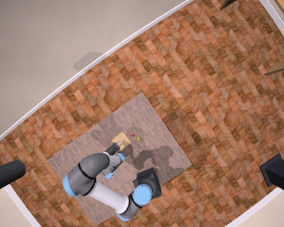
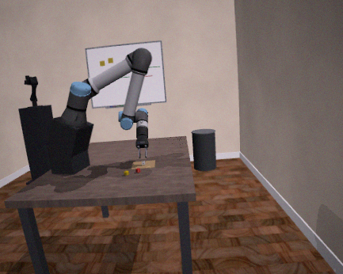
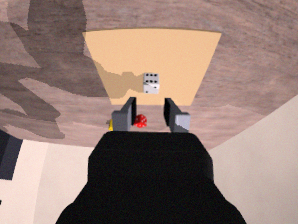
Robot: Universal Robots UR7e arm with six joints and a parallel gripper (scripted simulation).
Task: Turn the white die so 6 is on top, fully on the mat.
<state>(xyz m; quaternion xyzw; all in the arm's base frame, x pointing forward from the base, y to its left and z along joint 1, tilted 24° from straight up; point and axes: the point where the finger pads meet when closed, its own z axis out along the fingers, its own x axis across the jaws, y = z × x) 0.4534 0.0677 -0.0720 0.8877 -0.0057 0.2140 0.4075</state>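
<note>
My gripper is now 50 mm above the white die and 10 mm to the left of it. The rest, counted from my hand: yellow die: 180 mm to the right, 60 mm behind, 50 mm below; then red die: 140 mm to the right, 50 mm below; then tan mat: 60 mm below, 10 mm to the right.
</note>
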